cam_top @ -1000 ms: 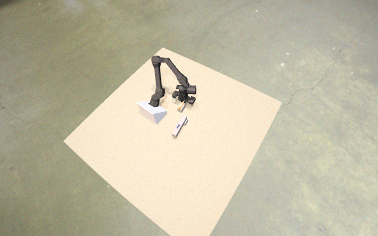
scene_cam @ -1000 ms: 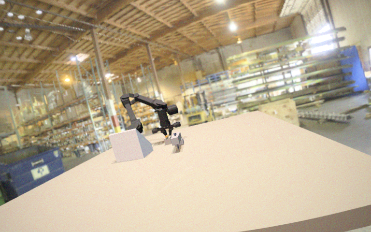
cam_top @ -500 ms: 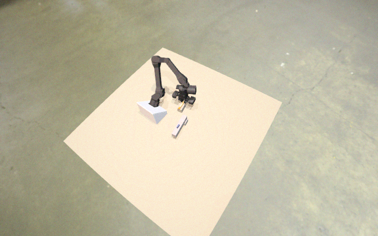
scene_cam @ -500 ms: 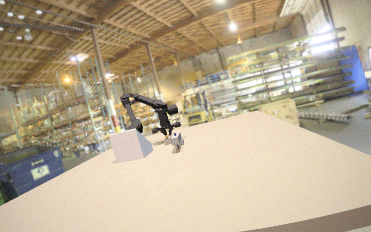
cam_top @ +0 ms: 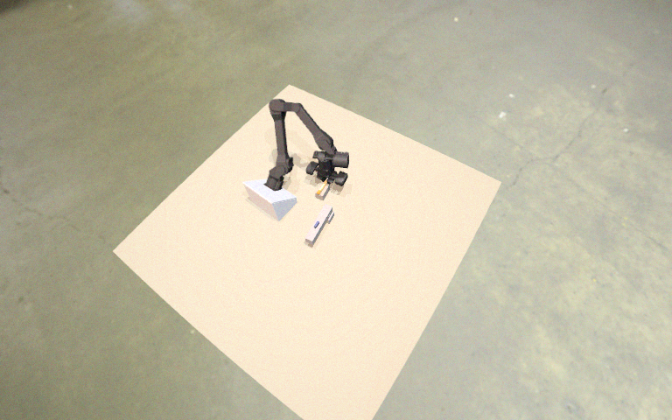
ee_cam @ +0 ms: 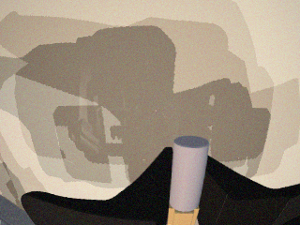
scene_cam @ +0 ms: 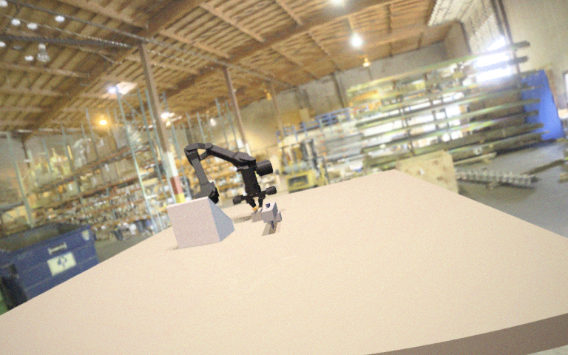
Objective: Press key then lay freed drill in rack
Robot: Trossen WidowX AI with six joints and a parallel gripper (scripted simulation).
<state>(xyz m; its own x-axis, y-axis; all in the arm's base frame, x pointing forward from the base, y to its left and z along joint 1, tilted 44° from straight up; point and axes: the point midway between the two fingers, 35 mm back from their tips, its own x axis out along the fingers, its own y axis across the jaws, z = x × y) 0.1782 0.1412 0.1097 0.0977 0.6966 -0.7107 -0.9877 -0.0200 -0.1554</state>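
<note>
Now: gripper tip 4 cm to the left of the drill and 4 cm below it. Round my gripper tip: rack 5 cm to the right, 1 cm above; then blue key 10 cm ahead, 24 cm to the right, 4 cm above; then housing block 10 cm ahead, 21 cm to the right, 4 cm above.
</note>
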